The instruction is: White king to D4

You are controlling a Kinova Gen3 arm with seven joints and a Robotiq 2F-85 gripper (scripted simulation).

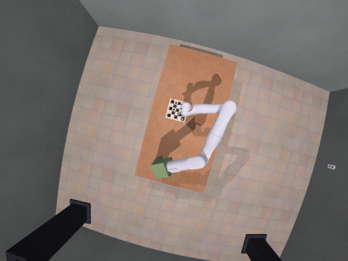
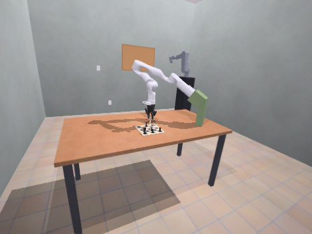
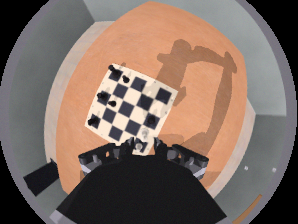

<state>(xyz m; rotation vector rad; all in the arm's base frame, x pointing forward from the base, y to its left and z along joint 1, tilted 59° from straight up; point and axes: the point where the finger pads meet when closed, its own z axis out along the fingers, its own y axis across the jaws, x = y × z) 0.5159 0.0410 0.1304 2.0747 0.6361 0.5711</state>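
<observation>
My gripper is now 60 mm above the white king. The rest, counted from my hand: white piece: 40 mm behind, 80 mm below; then chessboard: 50 mm ahead, 70 mm to the left, 90 mm below.
</observation>
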